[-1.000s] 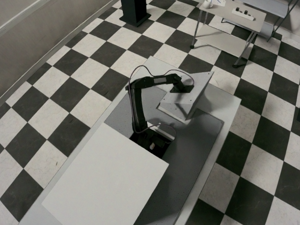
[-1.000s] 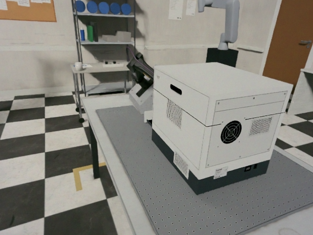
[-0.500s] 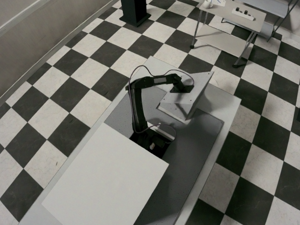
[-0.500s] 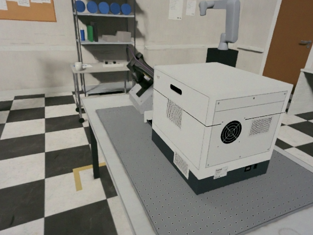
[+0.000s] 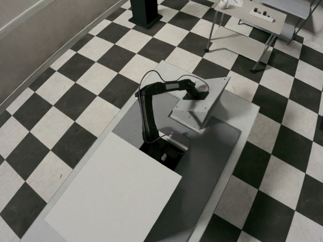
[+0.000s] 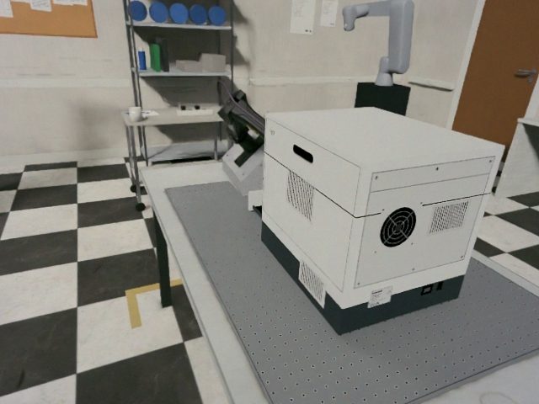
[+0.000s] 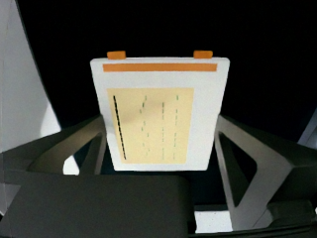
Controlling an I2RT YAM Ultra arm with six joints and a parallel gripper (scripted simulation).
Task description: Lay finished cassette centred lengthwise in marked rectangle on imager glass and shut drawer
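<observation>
Right now my hand is right at the finished cassette. Round my hand: drawer 2 cm ahead, 1 cm above.
</observation>
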